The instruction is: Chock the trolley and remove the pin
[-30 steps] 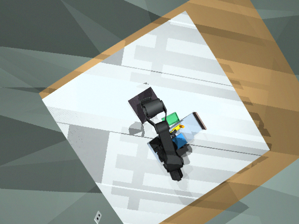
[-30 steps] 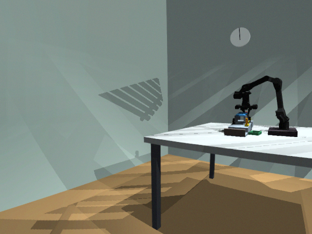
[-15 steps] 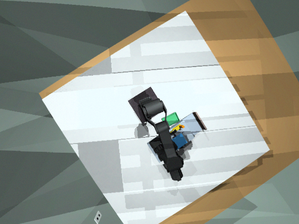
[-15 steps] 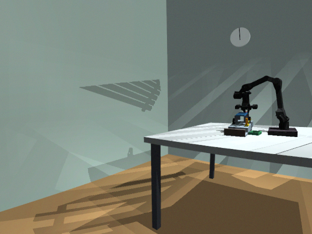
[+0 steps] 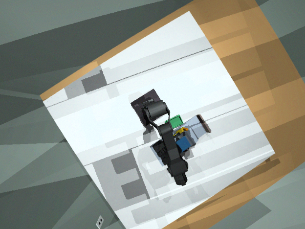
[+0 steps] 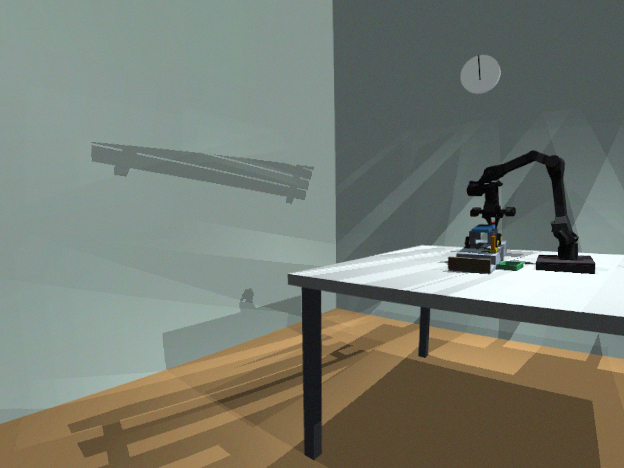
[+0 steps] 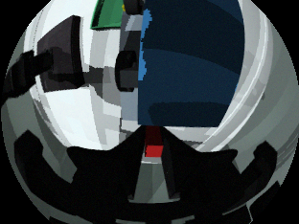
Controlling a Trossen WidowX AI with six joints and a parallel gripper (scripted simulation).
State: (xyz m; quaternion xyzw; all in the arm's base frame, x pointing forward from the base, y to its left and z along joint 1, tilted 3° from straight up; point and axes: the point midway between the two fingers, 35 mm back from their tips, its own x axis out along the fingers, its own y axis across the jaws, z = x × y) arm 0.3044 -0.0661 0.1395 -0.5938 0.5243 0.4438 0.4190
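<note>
My gripper tip is 18 cm to the right of the green tray, 15 cm above it and 12 cm past it. From my gripper tip the other things lie so: ramp: 11 cm to the left, 9 cm below, 1 cm ahead; blue trolley: 11 cm to the left, 3 cm below, 1 cm ahead; red-headed stop pin: right at my gripper tip.
</note>
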